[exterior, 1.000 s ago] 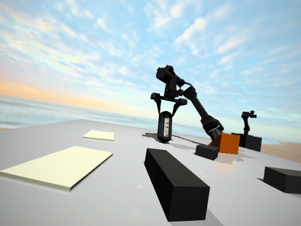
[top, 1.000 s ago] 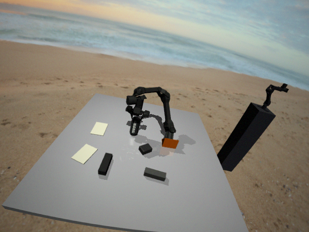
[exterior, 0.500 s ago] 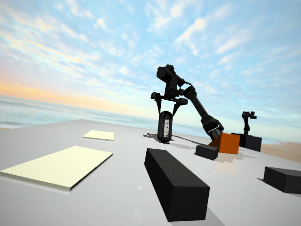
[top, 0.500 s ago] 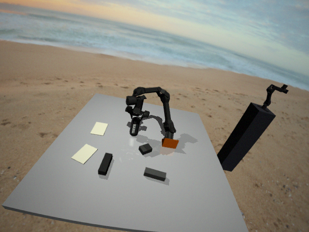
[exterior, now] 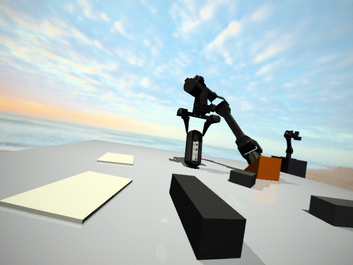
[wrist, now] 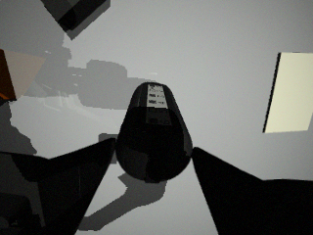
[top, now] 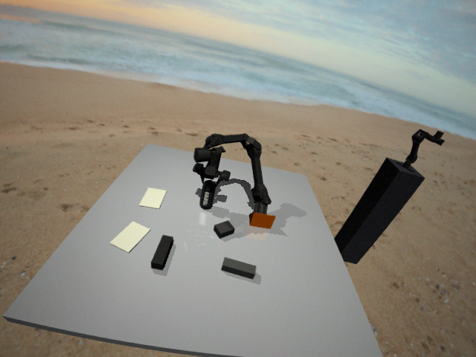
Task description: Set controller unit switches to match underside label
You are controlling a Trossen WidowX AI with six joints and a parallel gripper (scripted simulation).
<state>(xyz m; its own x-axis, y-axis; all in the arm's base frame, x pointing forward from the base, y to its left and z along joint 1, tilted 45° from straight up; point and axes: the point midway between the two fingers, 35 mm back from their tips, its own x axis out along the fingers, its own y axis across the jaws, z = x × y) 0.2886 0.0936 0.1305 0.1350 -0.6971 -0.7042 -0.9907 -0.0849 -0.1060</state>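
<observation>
Now: the small dark block 17 cm to the left of my gripper tip, 14 cm behind it and 12 cm below it. The rest, counted from my gripper tip: long black block (39 cm to the left, 12 cm below, 9 cm ahead); then grey block (37 cm to the left, 24 cm behind, 12 cm below).
</observation>
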